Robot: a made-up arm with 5 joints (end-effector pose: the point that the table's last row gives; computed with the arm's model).
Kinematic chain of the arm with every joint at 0, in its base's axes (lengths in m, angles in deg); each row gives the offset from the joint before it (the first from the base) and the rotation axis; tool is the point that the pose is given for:
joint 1: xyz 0 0 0.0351 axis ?
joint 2: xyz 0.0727 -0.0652 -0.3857 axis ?
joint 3: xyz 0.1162 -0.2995 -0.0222 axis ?
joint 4: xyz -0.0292 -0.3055 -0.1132 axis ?
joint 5: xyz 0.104 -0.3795 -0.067 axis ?
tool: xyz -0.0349 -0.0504 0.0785
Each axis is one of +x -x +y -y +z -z.
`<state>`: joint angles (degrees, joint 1 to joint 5).
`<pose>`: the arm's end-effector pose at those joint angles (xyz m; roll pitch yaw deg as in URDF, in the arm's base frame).
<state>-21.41 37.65 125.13 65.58 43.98</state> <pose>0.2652 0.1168 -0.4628 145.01 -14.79 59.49</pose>
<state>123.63 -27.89 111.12 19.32 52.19</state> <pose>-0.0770 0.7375 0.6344 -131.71 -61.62 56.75</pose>
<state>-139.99 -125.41 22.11 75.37 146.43</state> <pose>-0.4943 0.3001 0.5721 -8.94 54.07 86.49</pose>
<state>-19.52 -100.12 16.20 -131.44 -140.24</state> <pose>0.1345 -0.6522 -0.4241 122.13 -64.19 176.08</pose>
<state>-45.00 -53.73 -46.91 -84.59 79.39</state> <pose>0.4601 -0.4819 0.1367 -146.61 14.93 43.37</pose>
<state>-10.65 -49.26 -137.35 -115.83 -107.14</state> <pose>0.1474 -0.2308 -0.5835 90.97 -59.01 -13.49</pose>
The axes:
joint 1: +x
joint 2: -y
joint 3: +x
joint 4: +x
joint 5: -z

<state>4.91 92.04 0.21 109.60 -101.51</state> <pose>0.5837 -0.5315 -0.1310 -94.07 15.06 -161.21</pose>
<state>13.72 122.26 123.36 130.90 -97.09</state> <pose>-0.2057 0.0834 -0.2238 -66.99 -19.27 -22.27</pose>
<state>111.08 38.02 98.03 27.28 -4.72</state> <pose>0.6108 0.7481 0.3564 -128.56 16.51 -39.13</pose>
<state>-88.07 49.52 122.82 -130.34 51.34</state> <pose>0.2756 -0.4042 0.5047 -100.30 -52.37 57.53</pose>
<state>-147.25 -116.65 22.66 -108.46 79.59</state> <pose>0.1102 0.2187 0.8365 127.62 -33.01 -18.41</pose>
